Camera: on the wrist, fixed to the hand. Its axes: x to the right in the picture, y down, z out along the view.
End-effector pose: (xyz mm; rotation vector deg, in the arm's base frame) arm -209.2 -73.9 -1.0 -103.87 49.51 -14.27
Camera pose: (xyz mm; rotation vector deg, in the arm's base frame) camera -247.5 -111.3 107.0 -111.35 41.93 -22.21
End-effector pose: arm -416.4 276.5 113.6 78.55 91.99 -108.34
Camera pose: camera -413.2 373.2 185.6 73.55 105.78 -110.23
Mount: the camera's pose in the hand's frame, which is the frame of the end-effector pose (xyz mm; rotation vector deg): -27.1 -71.8 -93.0 -2.82 2.24 -10.82
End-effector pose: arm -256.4 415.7 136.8 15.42 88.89 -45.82
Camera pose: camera -367.7 429.3 181.0 5.93 94.42 -51.92
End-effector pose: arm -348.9 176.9 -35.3 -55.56 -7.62 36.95
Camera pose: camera -302.9 65.8 -26.4 -57.47 -11.69 25.82
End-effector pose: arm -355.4 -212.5 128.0 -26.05 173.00 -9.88
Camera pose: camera -318.1 -263.4 230.7 -42.97 173.10 -6.90
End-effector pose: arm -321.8 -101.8 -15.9 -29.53 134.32 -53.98
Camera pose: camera -348.5 -89.1 101.0 -43.28 136.96 -56.64
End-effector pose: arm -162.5 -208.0 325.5 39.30 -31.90 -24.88
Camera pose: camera -140.5 -199.7 207.2 40.17 -25.47 -34.82
